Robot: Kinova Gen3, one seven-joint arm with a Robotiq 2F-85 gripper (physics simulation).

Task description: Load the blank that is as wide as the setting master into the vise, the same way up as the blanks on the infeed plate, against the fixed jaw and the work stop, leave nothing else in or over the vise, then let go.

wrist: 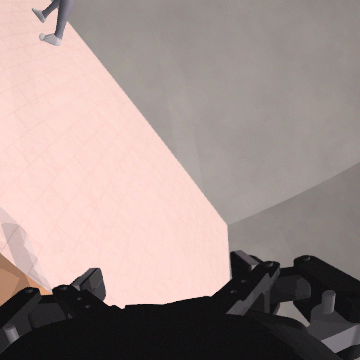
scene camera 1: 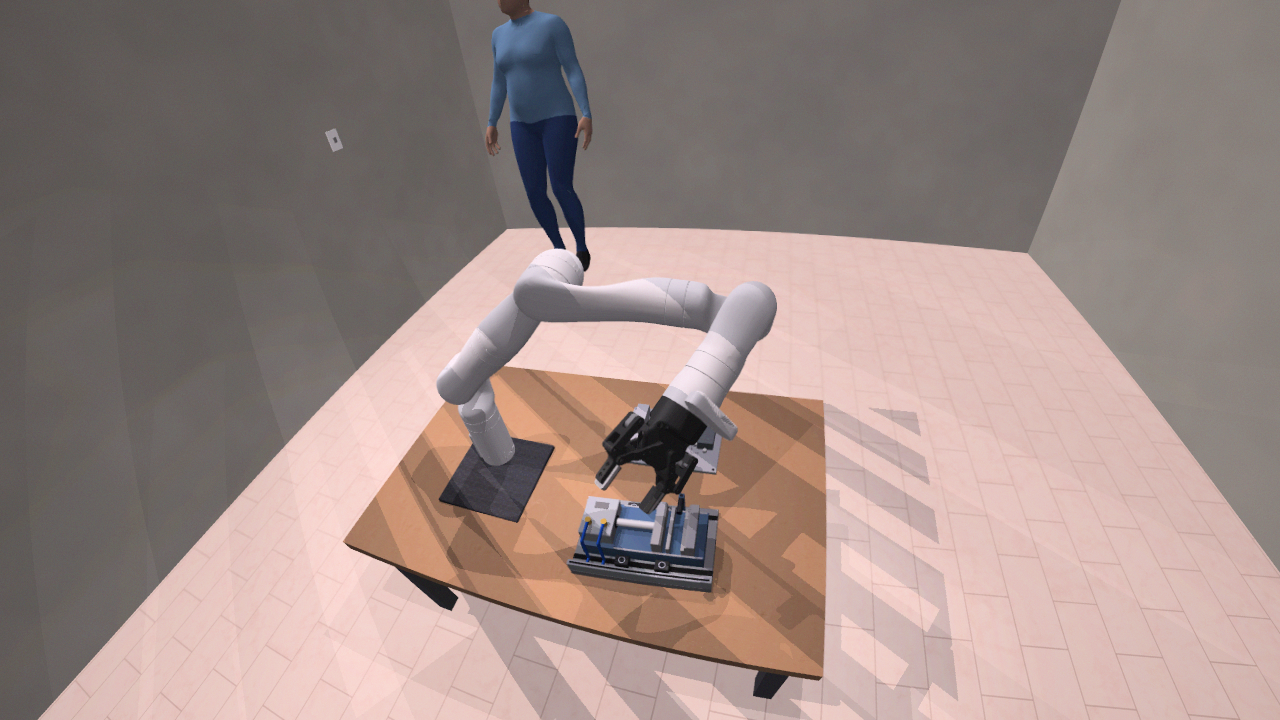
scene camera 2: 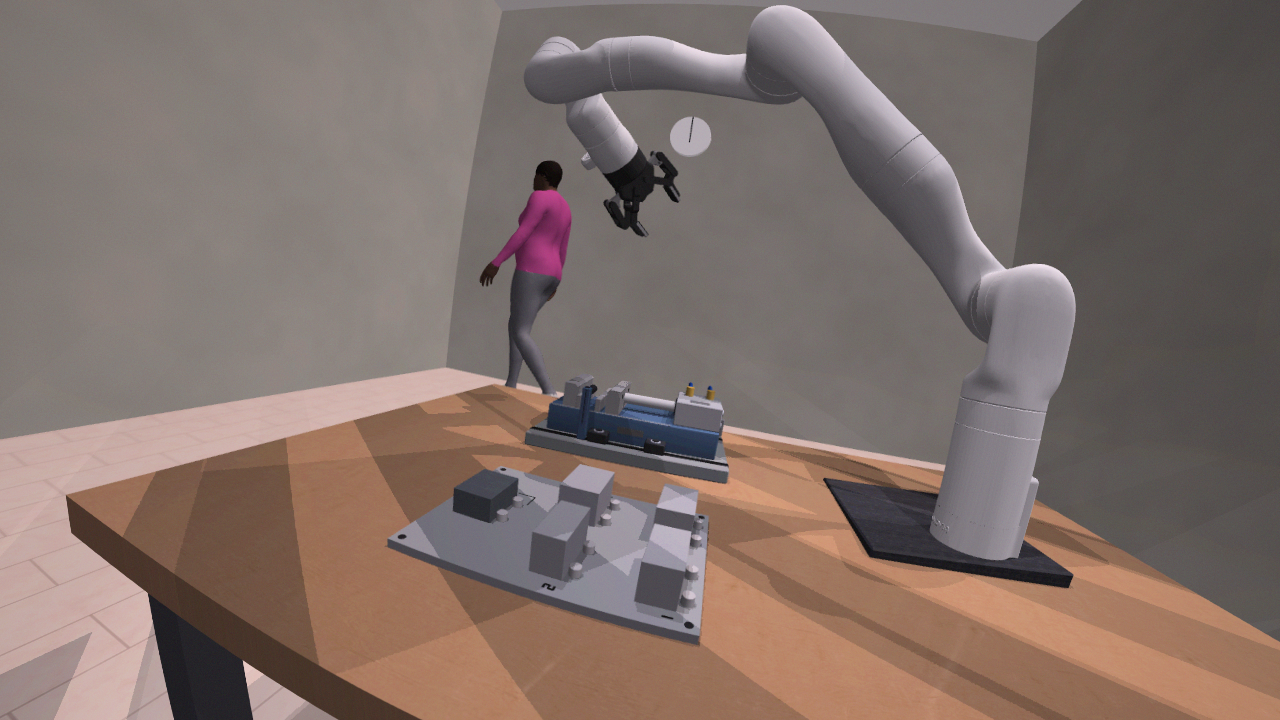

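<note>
My gripper is open and empty, tilted, high above the table. The vise shows two grey jaws, the outer jaw and the inner jaw; no block shows between them. A dark upright post stands at the vise's side by the jaws. In scene camera 2 the infeed plate holds a dark block and light grey blanks of differing shapes beside small pegs. The arm hides much of the plate in scene camera 1.
The vise stands on a grey base on the wooden table. A grey housing with yellow fittings and blue hoses is at its end nearer the arm's black base mat. People stand beyond the table.
</note>
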